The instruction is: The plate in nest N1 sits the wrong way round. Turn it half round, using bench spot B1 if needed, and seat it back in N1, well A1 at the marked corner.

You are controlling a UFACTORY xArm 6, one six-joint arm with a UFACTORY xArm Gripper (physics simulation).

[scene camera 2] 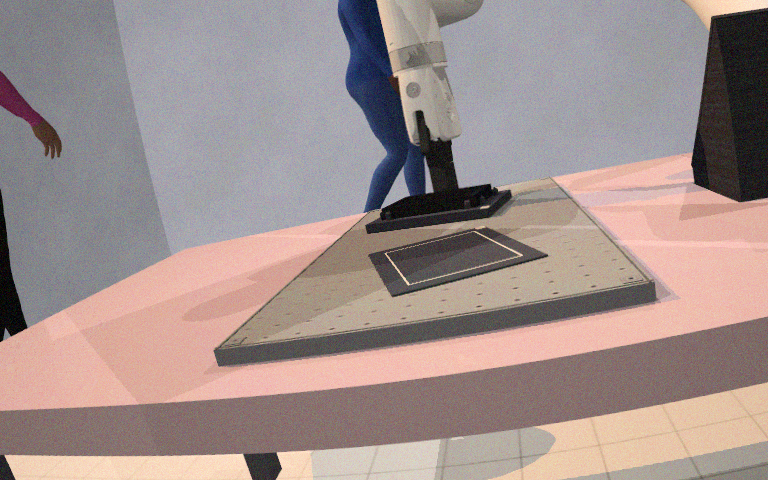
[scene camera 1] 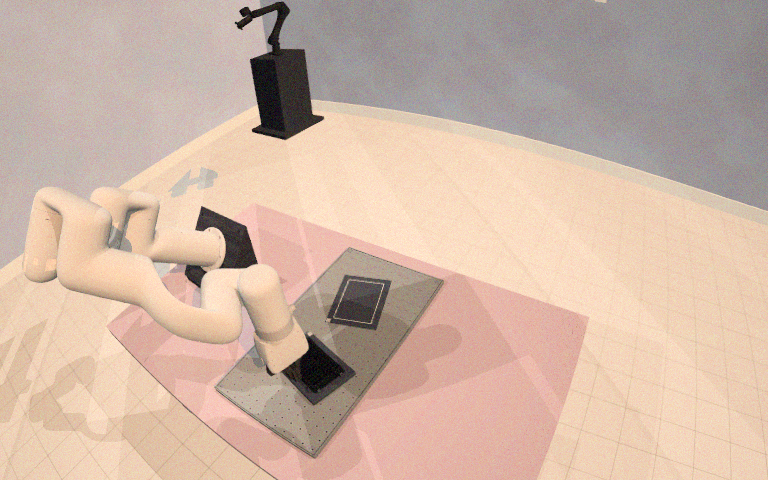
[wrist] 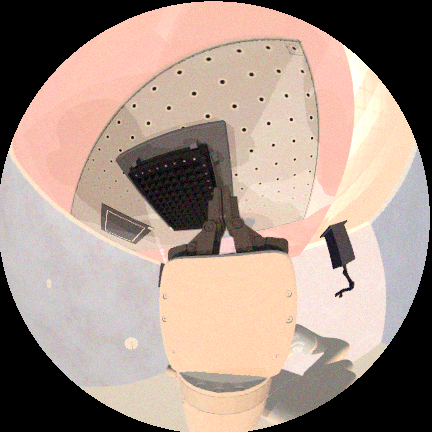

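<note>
The black plate (scene camera 1: 321, 369) (scene camera 2: 416, 204) (wrist: 172, 192) lies in nest N1 (scene camera 1: 314, 397) (scene camera 2: 441, 220) (wrist: 172, 137), a dark grey base with small raised guides. Its wells show as a dark grid in the wrist view; well A1 cannot be made out. A small pale mark shows at one nest corner in both scene views. My gripper (scene camera 2: 445, 188) (wrist: 222, 194) is shut and empty, pointing down at one side of the plate; whether it touches the plate or nest cannot be told. Bench spot B1 (scene camera 1: 358, 302) (scene camera 2: 453, 257) (wrist: 122, 226) is a dark pad with a pale outline, with no plate on it.
Nest and pad sit on a grey perforated board (scene camera 1: 283, 421) (scene camera 2: 339, 339) (wrist: 270, 105) on the pink table (scene camera 1: 464, 407) (scene camera 2: 141, 362) (wrist: 90, 80). A black pedestal (scene camera 1: 283, 93) (wrist: 340, 245) with a small black arm stands beyond the table. A person in blue (scene camera 2: 373, 101) stands behind the table.
</note>
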